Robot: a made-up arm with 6 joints.
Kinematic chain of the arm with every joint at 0, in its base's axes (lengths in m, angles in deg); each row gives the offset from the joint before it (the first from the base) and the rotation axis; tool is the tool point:
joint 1: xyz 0 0 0.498 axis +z
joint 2: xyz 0.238 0 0 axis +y
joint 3: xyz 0 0 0.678 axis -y
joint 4: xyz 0 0 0.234 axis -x
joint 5: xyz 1.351 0 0 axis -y
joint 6: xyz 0.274 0 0 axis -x
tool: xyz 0 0 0
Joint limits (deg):
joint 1: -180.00..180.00
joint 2: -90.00..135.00
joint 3: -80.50..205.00
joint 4: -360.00..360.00
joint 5: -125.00..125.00
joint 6: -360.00..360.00
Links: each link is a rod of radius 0.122 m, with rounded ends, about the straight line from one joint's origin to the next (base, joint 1, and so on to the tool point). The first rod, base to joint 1, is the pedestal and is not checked.
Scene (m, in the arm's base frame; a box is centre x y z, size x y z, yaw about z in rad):
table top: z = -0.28
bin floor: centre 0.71 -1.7 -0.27 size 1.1 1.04 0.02 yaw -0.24
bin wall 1: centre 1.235 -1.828 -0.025 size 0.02 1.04 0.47 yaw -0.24
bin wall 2: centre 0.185 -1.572 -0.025 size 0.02 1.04 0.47 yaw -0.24
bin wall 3: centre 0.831 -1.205 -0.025 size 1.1 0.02 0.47 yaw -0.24
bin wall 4: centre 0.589 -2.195 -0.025 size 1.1 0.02 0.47 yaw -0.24
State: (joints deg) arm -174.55 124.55 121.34 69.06 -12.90 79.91
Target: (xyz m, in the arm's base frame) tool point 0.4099 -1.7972 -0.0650
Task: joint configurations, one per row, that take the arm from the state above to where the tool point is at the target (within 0.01 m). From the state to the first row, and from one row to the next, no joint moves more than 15 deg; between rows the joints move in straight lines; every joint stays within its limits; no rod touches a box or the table.
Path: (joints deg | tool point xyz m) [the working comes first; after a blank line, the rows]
Joints at the target: -71.89 60.78 18.36 38.13 -91.13 79.91
Straight joint move there: touches bin wall 2, bin wall 4.

1: -161.76 113.27 107.97 65.02 -24.25 79.91 | -2.3798 -0.6769 0.2680
2: -148.96 101.98 94.61 60.97 -35.60 79.91 | -2.1986 -1.1604 0.3107
3: -136.17 90.70 81.24 56.93 -46.95 79.91 | -1.8862 -1.5781 0.3600
4: -123.37 79.41 67.88 52.88 -58.29 79.91 | -1.4687 -1.8920 0.4152
5: -110.58 68.13 54.51 48.84 -69.64 79.91 | -0.9854 -2.0741 0.4731
6: -97.79 56.84 41.15 44.80 -80.99 79.91 | -0.4816 -2.1131 0.5323
7: -84.99 45.56 27.78 40.75 -92.34 79.91 | -0.0028 -2.0140 0.5889
8: -72.20 34.27 14.41 36.71 -103.69 79.91 | 0.4099 -1.7972 0.6407
9: -72.04 47.53 16.39 37.42 -97.41 79.91 | 0.4207 -1.8332 0.2910
10: -71.89 60.78 18.36 38.13 -91.13 79.91 | 0.4098 -1.7972 -0.0650

